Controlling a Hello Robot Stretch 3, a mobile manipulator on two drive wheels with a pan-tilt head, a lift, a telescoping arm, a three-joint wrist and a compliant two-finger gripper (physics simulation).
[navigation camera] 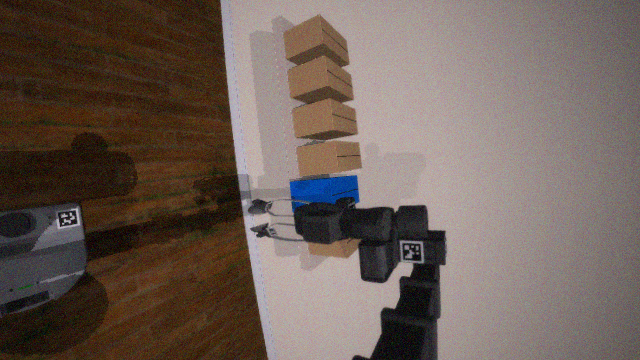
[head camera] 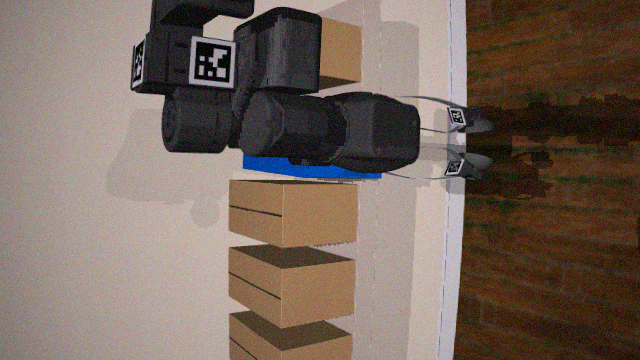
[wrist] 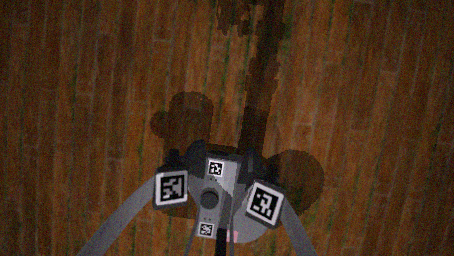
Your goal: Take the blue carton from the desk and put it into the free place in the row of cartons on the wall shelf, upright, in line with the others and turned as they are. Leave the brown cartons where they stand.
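Places are measured from the robot's base along level axes (x back, y down, z right), in metres.
Pixels of known places: gripper, fingertip midpoint: (navigation camera: 252, 218) (head camera: 484, 144) (wrist: 223, 161); robot's base, link origin: (navigation camera: 14, 223) (wrist: 213, 185).
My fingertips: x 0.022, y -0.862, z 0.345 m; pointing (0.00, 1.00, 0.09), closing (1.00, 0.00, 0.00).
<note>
Ahead of a thing's pixels: the offset from my fingertips to its middle. Level surfaces: height alone.
The blue carton {dx +0.004, dy +0.087, dz +0.481 m} (head camera: 265, 165) (navigation camera: 306, 189) stands upright in the row on the wall shelf (head camera: 367, 220), between a brown carton {dx -0.138, dy +0.087, dz +0.551 m} (head camera: 320, 212) (navigation camera: 320, 159) close on one side and another brown carton {dx +0.196, dy +0.087, dz +0.559 m} (head camera: 342, 47) (navigation camera: 327, 250) across a wider gap. Its front stands a little further out than theirs, and it looks turned much as they are. My gripper (head camera: 479, 144) (navigation camera: 260, 218) (wrist: 223, 161) is partly open and empty. Its body covers much of the blue carton in the head view, and its fingers point away from the wall, towards the floor and my base. The desk does not show.
More brown cartons (head camera: 320, 290) (navigation camera: 310, 80) continue the row. My base (navigation camera: 45, 245) (wrist: 227, 175) stands on the wooden floor {dy +0.861 m} (head camera: 550, 300) (wrist: 75, 100). A pale skirting strip (head camera: 450, 260) runs along the wall's foot. My arm (navigation camera: 410, 330) reaches along the wall side.
</note>
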